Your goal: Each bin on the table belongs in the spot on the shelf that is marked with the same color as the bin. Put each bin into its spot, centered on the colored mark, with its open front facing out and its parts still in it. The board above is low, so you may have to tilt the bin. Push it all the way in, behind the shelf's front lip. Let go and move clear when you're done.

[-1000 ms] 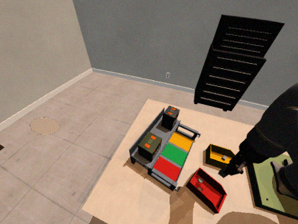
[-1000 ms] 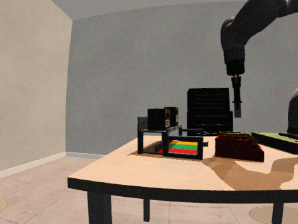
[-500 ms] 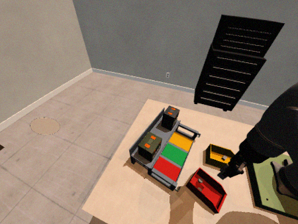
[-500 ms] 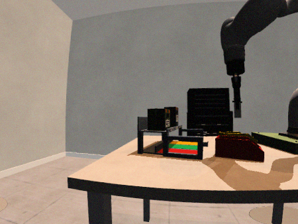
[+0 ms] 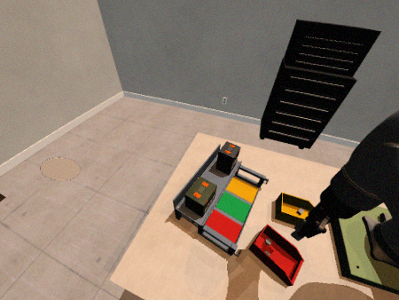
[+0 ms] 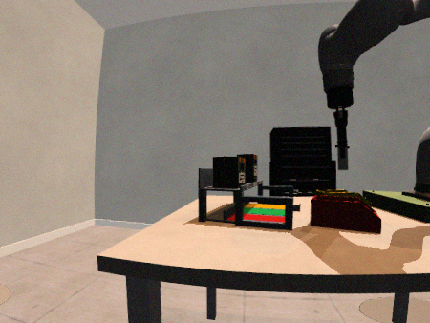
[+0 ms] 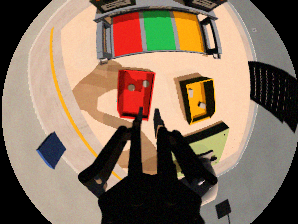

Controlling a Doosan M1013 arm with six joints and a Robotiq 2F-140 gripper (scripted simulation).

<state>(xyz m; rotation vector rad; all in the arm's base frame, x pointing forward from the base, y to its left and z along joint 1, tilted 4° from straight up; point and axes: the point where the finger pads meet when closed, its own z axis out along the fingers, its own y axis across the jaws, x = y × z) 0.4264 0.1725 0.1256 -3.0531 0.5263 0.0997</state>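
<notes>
The red bin lies 1 cm ahead of my hand, 4 cm to the left of it and 15 cm below it. Round my hand: yellow bin 5 cm behind, 17 cm to the right, 15 cm below; dark box 31 cm ahead, 22 cm to the right, 3 cm below.
</notes>
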